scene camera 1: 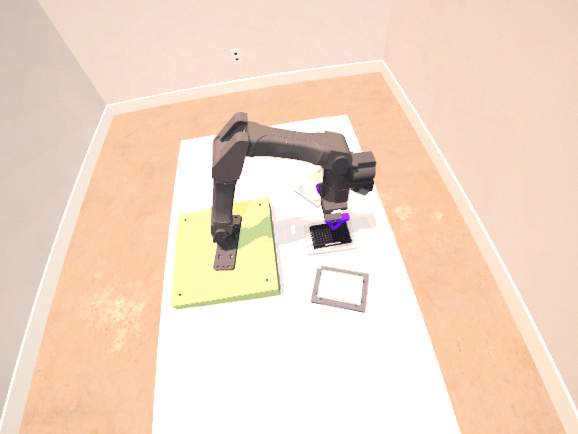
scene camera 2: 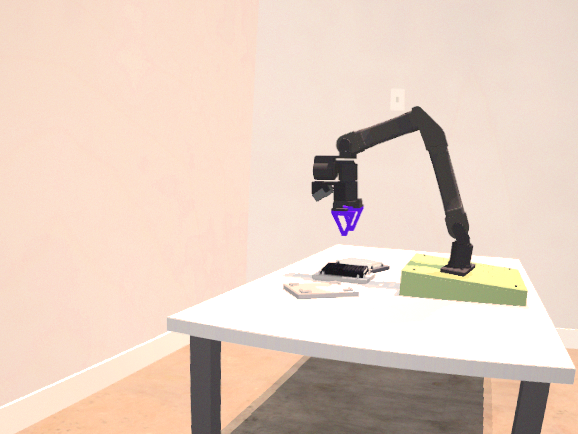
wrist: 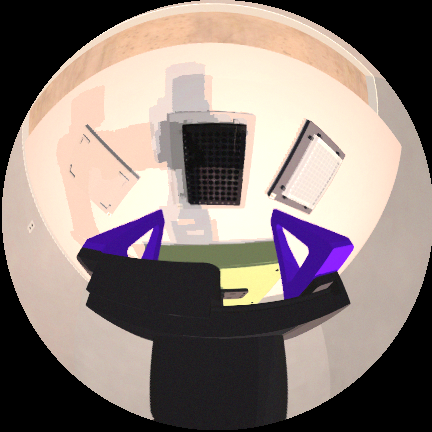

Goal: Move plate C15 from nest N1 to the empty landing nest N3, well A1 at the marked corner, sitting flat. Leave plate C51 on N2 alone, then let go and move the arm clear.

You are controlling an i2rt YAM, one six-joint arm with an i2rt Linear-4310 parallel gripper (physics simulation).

My gripper is open and holds nothing. Also in view: a black perforated plate.
